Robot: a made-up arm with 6 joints.
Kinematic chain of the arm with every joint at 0, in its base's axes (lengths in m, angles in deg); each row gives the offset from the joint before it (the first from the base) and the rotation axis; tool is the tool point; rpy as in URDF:
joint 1: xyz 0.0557 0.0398 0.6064 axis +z
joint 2: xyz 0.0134 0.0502 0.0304 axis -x
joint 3: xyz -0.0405 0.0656 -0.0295 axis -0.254 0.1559 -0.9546
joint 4: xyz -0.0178 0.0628 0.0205 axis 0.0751 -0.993 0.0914
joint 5: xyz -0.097 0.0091 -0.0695 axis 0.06 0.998 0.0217
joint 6: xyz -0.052 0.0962 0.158 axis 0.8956 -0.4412 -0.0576
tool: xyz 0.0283 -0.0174 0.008 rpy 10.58 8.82 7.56
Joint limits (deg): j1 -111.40..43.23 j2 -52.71..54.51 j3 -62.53..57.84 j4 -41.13..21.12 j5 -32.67..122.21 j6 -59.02..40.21
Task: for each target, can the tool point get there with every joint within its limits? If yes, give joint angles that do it. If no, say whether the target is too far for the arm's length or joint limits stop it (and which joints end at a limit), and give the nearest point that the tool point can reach.
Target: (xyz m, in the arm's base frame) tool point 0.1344 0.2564 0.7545
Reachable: yes | joints -28.41 -28.37 -17.59 13.82 75.38 -13.96
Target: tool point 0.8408 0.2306 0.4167
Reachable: no: too far | nearest point 0.4310 0.1310 0.5393 | short by 0.439 m
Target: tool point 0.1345 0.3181 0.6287
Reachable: yes | joints -13.85 14.42 36.11 6.81 28.70 15.48
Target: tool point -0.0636 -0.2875 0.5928
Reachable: no: joint limits stop it (at a limit: joint 1, joint 3, joint 4, joint 5) | nearest point -0.1109 -0.1719 0.6176 | short by 0.127 m
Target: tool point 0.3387 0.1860 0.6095
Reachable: yes | joints -81.10 33.79 -0.31 -22.05 5.91 -24.43
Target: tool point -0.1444 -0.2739 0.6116
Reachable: no: joint limits stop it (at a limit: joint 1, joint 3, joint 4, joint 5) | nearest point -0.1222 -0.1731 0.6220 | short by 0.104 m
